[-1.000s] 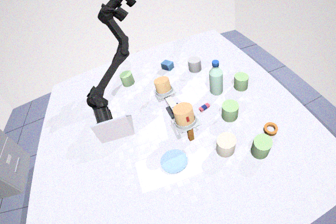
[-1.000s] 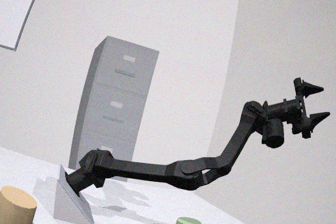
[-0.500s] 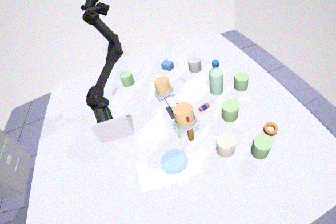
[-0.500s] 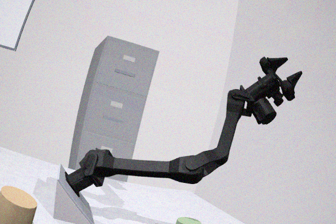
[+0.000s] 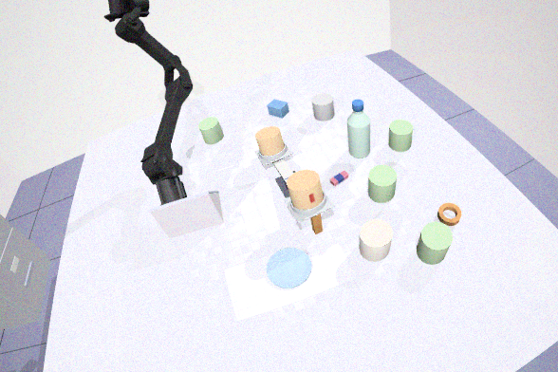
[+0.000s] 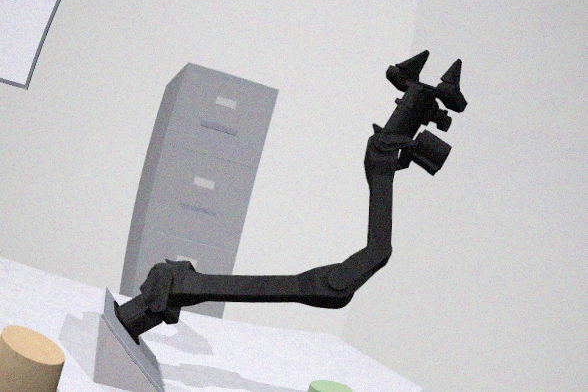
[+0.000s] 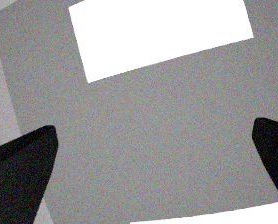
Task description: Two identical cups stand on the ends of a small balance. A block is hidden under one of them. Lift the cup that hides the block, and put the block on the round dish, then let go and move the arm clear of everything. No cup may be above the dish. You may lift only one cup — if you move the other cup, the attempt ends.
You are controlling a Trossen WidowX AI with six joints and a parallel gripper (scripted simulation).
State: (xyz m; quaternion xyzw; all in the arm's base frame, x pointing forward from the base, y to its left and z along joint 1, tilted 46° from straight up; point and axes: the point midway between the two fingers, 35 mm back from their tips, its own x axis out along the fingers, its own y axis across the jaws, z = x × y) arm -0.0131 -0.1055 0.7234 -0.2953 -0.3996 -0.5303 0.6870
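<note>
My gripper tip is 65 cm above the teal block, 34 cm to the left of it and 26 cm short of it. From my gripper tip the other things lie so: grey cylinder: 65 cm below, 49 cm ahead, 23 cm to the right; bottle: 58 cm below, 48 cm ahead, 44 cm to the right; grey balance: 65 cm below, 48 cm to the right, 26 cm ahead.
</note>
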